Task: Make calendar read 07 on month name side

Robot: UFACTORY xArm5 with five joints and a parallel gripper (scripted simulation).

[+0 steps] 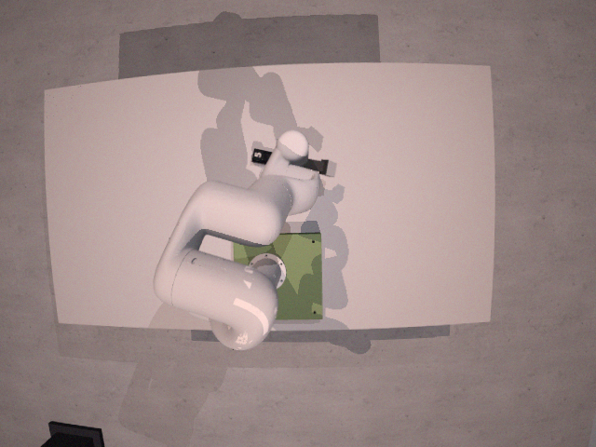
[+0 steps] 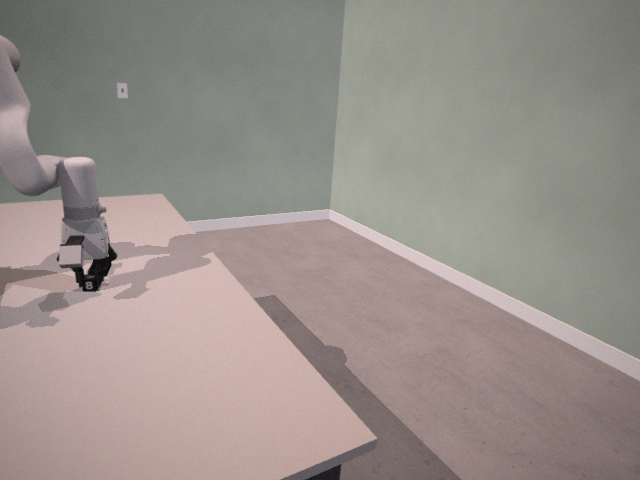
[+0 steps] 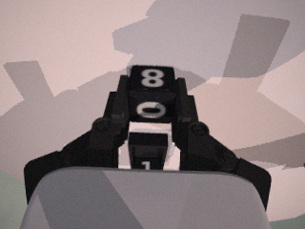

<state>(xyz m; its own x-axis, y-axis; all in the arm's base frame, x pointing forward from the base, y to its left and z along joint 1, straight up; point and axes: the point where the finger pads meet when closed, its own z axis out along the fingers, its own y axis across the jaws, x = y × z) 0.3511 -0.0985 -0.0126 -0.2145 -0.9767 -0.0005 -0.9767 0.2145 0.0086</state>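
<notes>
Now: the black cube 10 mm below my hand. From my hand the other things lie so: black calendar tray 20 mm ahead, 110 mm to the left, 20 mm below.
</notes>
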